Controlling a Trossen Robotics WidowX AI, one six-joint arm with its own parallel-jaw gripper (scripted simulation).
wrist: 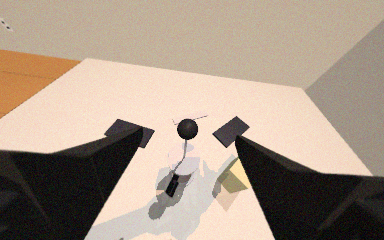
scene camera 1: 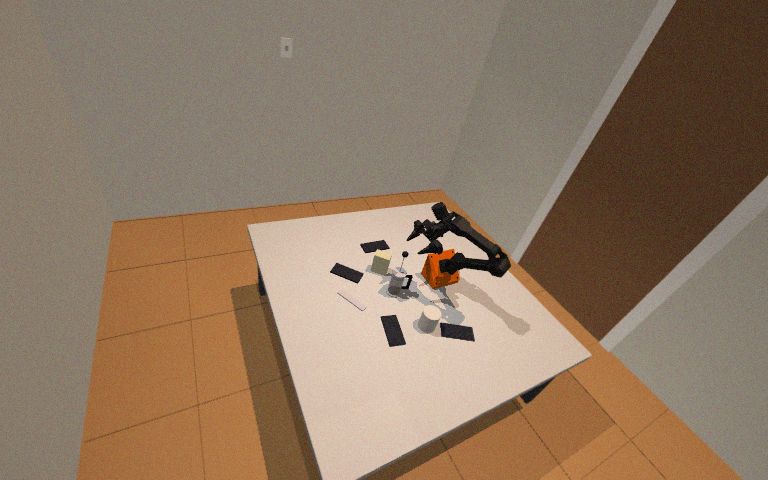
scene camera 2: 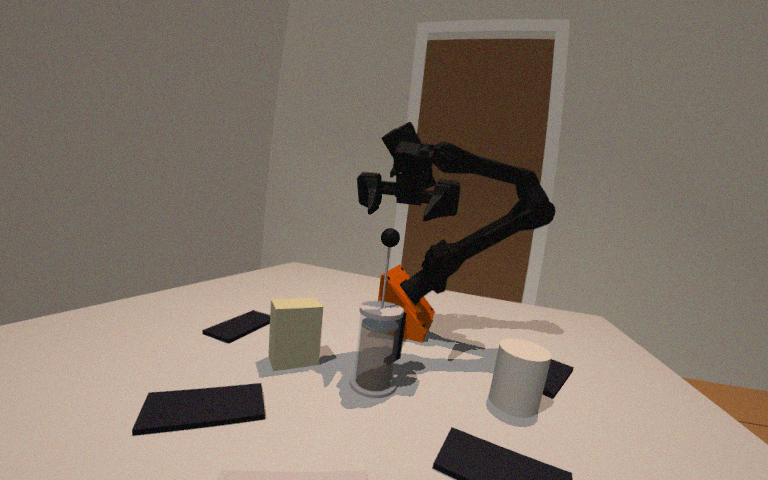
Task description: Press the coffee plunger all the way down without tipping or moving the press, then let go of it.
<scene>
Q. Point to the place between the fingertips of my gripper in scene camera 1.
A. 412, 247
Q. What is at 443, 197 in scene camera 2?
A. My gripper.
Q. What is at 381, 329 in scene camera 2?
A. A glass coffee press.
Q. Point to a pale yellow box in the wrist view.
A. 233, 178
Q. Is my gripper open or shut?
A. Open.
</scene>
